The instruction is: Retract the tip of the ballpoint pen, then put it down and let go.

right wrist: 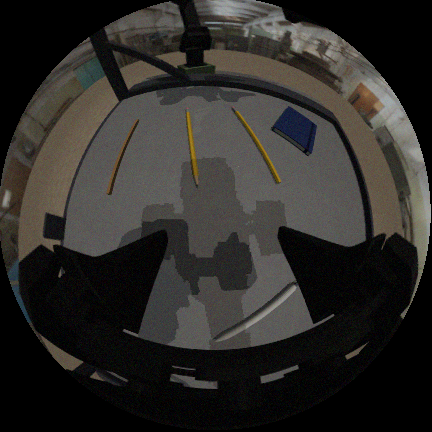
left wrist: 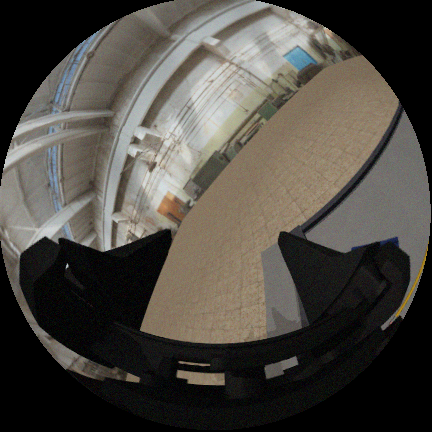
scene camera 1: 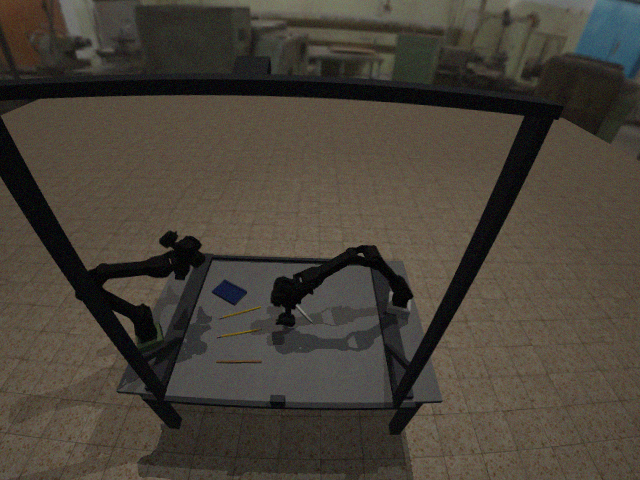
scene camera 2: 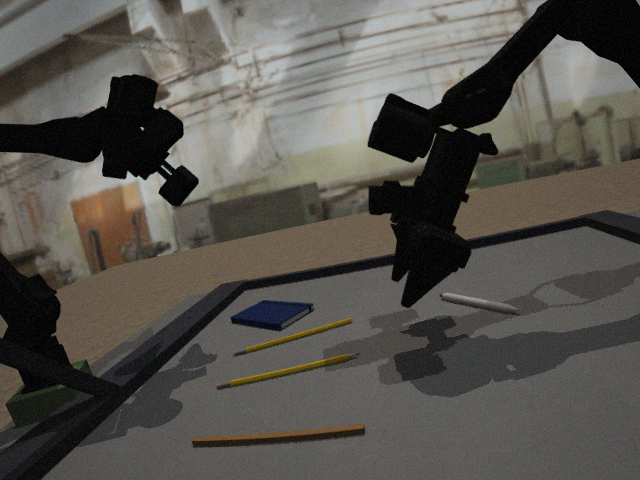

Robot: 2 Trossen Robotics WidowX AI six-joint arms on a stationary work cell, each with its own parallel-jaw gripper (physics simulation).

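Places are measured from the left arm's base along level axes (x ahead, y left, z up), in metres.
Where they show: left gripper, fingertip midpoint: point(left wrist: 226, 236) point(scene camera 2: 163, 166); right gripper, fingertip midpoint: point(right wrist: 223, 234) point(scene camera 1: 276, 314) point(scene camera 2: 399, 292); left arm's base at its link origin: point(right wrist: 194, 64) point(scene camera 1: 148, 334); right arm's base at its link origin: point(scene camera 1: 399, 301).
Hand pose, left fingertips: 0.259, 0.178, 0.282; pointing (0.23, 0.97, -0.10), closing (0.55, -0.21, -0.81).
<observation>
Each offset is from my left fingertips to the top centre of the thing, as dx, dy, dz.
The ballpoint pen @(+0.373, -0.349, -0.309) point(scene camera 1: 305, 314) point(scene camera 2: 478, 303) point(right wrist: 257, 314) is white and slim and lies flat on the grey table. Its dark narrow end points toward the right gripper's fingers in scene camera 2, its tapered end away from them. Whether the writing tip is out is too small to tell. My right gripper point(scene camera 2: 402, 290) point(right wrist: 223, 234) is open and empty, pointing down above the table. In scene camera 2 it is to the left of the pen; in the right wrist view the pen lies low, near the right-hand finger. My left gripper point(left wrist: 226, 236) is open and empty, raised near the table's left edge.
A blue notebook @(+0.121, -0.081, -0.310) point(scene camera 1: 229, 292) point(scene camera 2: 273, 314) point(right wrist: 295, 130), two yellow pencils @(+0.125, -0.218, -0.315) point(scene camera 2: 297, 335) @(+0.087, -0.318, -0.314) point(scene camera 2: 292, 370) and an orange-brown stick @(+0.036, -0.440, -0.315) point(scene camera 1: 238, 361) point(scene camera 2: 279, 436) point(right wrist: 122, 155) lie left of the pen in the scene views. Dark frame posts point(scene camera 1: 480, 248) stand at the table's sides.
</observation>
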